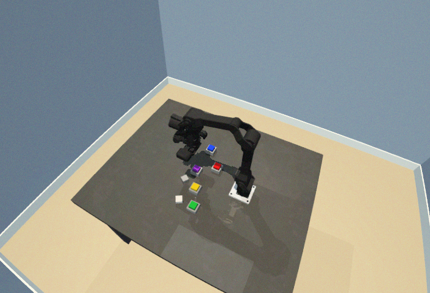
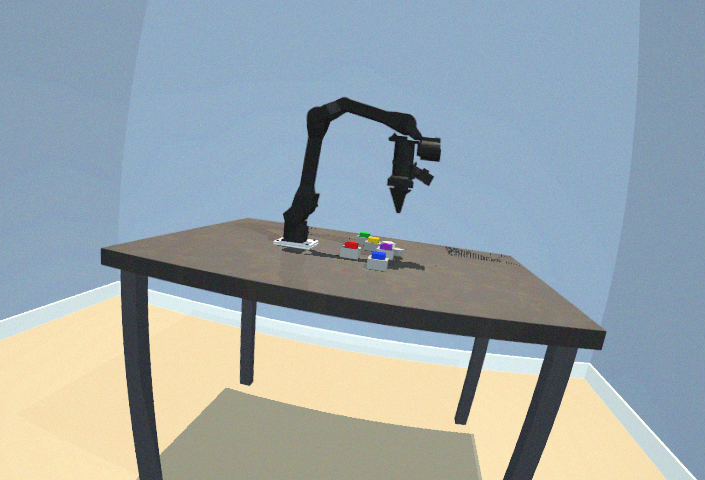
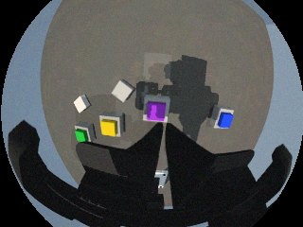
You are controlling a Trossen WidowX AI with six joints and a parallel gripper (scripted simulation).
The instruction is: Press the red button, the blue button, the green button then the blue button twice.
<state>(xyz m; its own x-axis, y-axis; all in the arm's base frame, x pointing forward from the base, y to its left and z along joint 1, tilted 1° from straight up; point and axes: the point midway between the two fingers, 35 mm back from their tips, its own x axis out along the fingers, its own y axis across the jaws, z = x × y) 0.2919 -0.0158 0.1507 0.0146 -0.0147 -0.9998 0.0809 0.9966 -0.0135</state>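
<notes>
My gripper tip is 15 cm to the left of the blue button, 10 cm above it and 4 cm past it. Round my gripper tip: yellow button 11 cm to the left, 10 cm below, 6 cm behind; then grey block 12 cm below, 8 cm to the left, 1 cm ahead; then purple button 10 cm below, 2 cm behind, 1 cm to the left.
</notes>
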